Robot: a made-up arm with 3 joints. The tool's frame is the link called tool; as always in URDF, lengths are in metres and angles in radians. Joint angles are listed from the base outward. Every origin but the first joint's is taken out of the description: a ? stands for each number. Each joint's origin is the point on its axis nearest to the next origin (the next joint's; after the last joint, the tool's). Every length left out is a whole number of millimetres.
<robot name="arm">
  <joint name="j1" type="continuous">
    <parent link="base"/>
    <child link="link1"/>
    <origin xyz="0.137 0 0.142"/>
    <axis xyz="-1 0 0"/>
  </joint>
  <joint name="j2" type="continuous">
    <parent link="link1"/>
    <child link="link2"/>
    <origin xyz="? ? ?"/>
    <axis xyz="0 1 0"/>
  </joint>
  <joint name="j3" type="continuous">
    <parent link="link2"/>
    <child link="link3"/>
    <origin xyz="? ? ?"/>
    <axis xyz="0 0 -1"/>
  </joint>
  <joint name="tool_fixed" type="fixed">
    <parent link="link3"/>
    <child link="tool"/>
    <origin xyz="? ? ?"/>
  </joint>
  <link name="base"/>
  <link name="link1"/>
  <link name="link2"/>
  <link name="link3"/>
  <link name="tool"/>
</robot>
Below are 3 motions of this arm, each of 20 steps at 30 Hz.
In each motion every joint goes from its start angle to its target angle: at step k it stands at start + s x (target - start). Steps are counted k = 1, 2, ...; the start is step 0. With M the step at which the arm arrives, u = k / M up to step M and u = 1 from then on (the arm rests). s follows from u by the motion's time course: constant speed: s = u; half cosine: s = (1 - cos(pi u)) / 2; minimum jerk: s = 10 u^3 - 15 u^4 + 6 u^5.
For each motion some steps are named. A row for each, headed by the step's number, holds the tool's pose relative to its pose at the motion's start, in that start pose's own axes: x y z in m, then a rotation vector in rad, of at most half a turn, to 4 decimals.
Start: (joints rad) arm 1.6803 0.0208 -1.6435
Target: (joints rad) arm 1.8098 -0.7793 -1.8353
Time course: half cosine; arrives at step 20
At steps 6, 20:
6: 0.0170 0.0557 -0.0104 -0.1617 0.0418 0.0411
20: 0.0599 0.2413 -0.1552 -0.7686 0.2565 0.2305

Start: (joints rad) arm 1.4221 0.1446 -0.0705
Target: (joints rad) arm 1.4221 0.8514 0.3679
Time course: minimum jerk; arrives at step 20
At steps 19, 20:
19: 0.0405 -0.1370 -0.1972 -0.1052 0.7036 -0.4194
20: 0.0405 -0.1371 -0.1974 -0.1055 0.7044 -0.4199

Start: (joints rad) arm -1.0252 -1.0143 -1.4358
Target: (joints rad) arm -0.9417 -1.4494 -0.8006
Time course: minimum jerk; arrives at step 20
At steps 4, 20:
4: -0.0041 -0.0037 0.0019 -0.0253 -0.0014 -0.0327
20: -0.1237 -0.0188 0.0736 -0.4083 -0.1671 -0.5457

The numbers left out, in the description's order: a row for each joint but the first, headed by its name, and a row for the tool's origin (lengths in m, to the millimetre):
j2: 0 0.049 0.095
j3: -0.058 0 0.264
tool: 0.329 -0.118 0

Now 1 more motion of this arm.
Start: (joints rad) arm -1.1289 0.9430 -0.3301
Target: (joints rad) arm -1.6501 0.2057 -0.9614
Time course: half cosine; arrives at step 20
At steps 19, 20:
19: -0.3396 0.1396 0.1338 -0.0771 -0.8656 0.8773
20: -0.3424 0.1395 0.1336 -0.0785 -0.8715 0.8813

